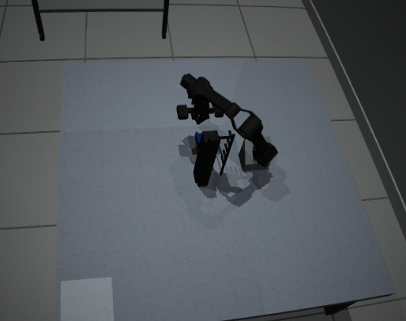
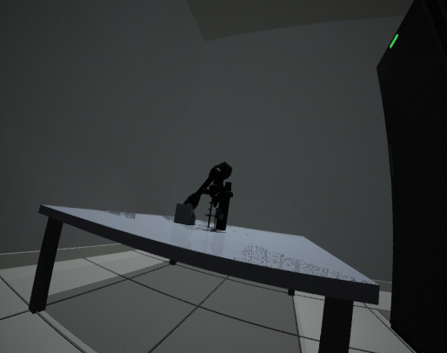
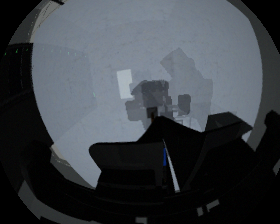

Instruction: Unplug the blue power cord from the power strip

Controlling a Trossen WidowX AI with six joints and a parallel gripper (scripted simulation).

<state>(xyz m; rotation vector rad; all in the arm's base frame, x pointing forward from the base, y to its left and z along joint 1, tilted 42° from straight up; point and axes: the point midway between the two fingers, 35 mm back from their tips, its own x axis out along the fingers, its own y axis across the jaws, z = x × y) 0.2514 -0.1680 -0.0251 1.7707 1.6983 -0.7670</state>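
The blue plug lies 9 cm to the left of my gripper tip and 1 cm below it. The rest, counted from my gripper tip: thin black bar 18 cm to the left, 8 cm behind, 1 cm above.
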